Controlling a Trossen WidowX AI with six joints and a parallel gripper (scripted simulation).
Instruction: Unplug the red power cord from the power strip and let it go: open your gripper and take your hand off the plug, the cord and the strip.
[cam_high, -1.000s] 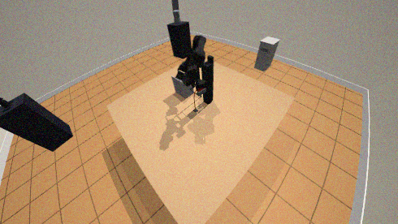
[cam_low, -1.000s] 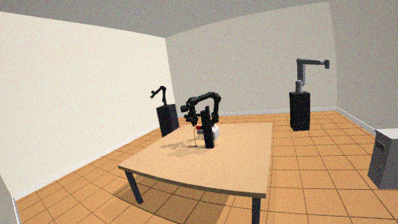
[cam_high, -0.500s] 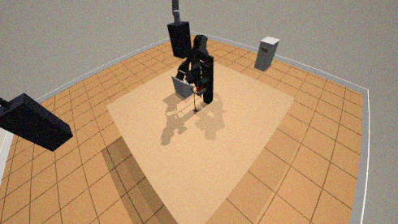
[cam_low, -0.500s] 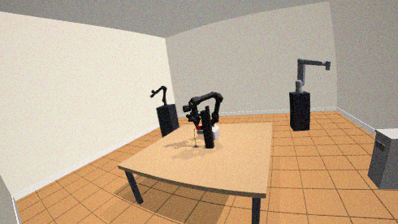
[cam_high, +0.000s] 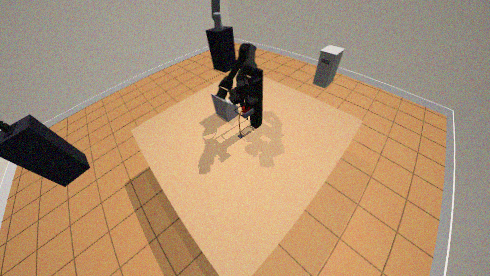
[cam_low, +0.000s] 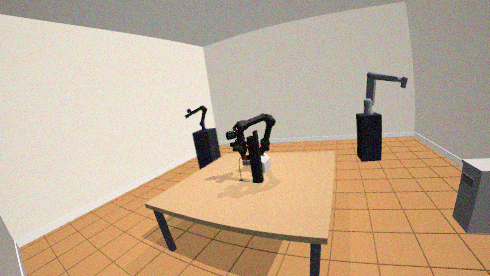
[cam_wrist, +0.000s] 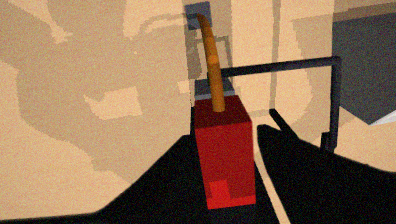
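The red plug lies 3 cm to the left of my gripper tip. Round my gripper tip: dark square base: 1 cm behind, 5 cm to the right, 20 cm below.
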